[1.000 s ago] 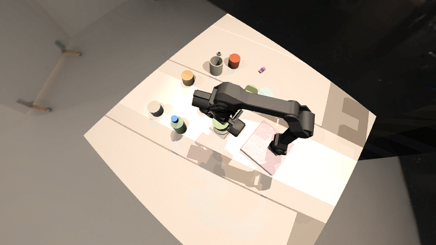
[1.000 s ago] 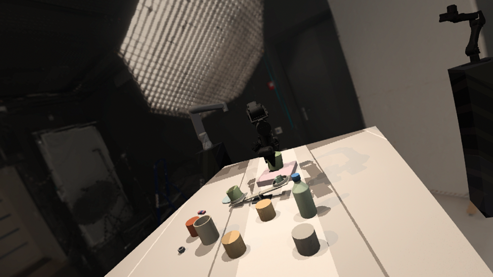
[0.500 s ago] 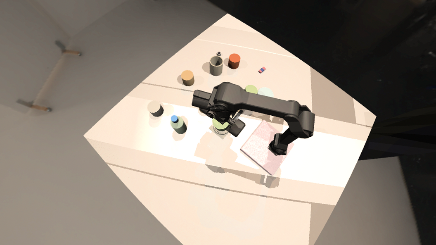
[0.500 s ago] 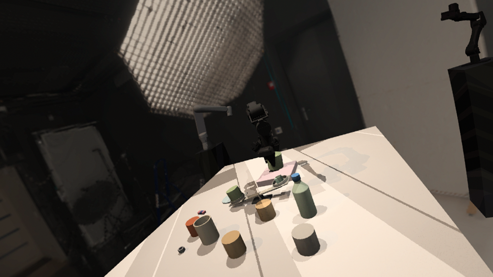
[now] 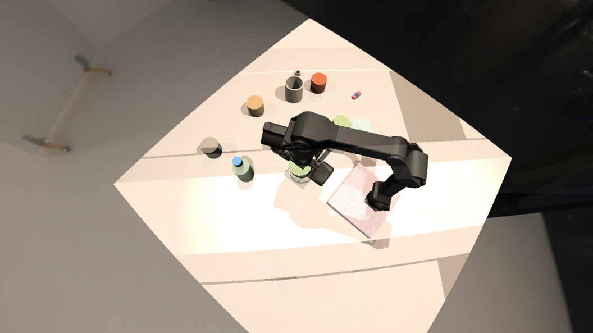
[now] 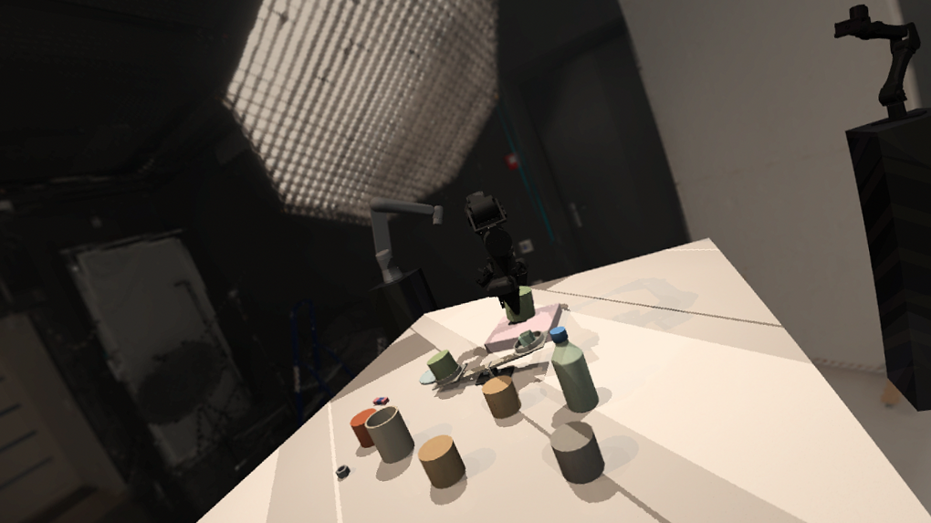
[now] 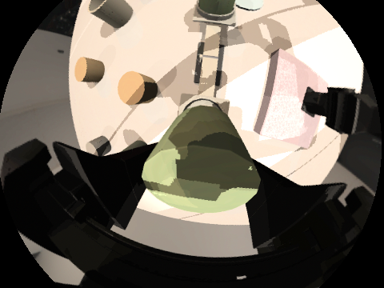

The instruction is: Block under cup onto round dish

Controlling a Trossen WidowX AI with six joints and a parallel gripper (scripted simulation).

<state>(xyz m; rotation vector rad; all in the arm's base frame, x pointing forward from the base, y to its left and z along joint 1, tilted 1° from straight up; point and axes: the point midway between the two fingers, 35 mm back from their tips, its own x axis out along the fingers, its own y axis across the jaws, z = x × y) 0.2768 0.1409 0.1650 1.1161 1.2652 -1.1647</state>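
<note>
My gripper tip is now 1 cm to the left of the pale green block and 8 cm above it. The rest, counted from my gripper tip: bottle with blue cap: 17 cm ahead, 13 cm to the left, 6 cm below; pale blue round dish: 4 cm behind, 37 cm to the right, 17 cm below; grey cylinder: 33 cm ahead, 14 cm to the left, 13 cm below.
</note>
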